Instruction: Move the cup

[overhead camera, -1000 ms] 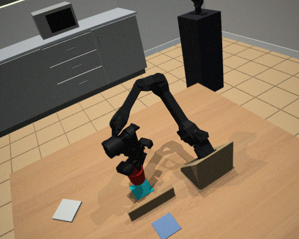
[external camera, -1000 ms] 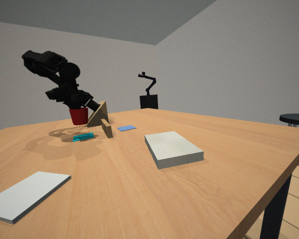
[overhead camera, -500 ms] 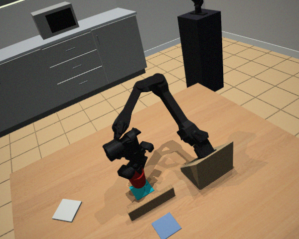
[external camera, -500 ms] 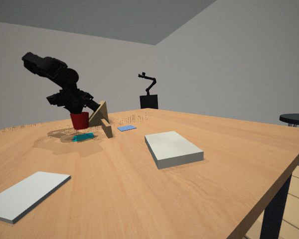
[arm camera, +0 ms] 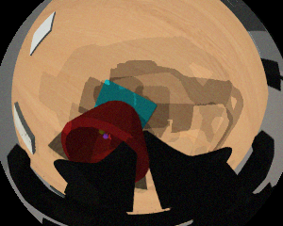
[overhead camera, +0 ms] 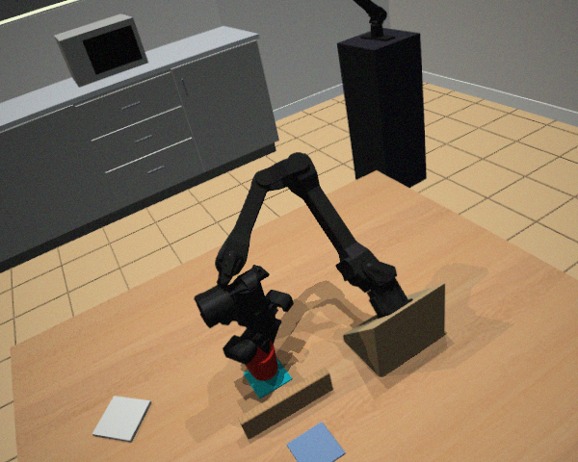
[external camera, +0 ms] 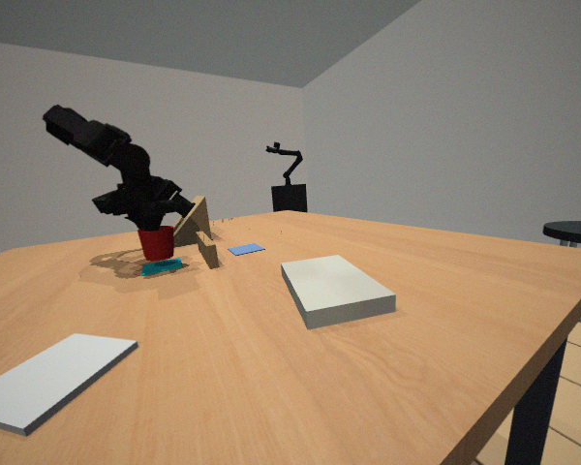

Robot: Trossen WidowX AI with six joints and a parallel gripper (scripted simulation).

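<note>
The cyan pad is 2 cm ahead of my gripper tip, 1 cm to the left of it and 7 cm below it. Also, from my gripper tip: wooden bar (3 cm ahead, 12 cm to the left, 4 cm below); red cup (3 cm ahead, 1 cm to the left); flat white plate (34 cm ahead, 10 cm to the right, 5 cm below).
</note>
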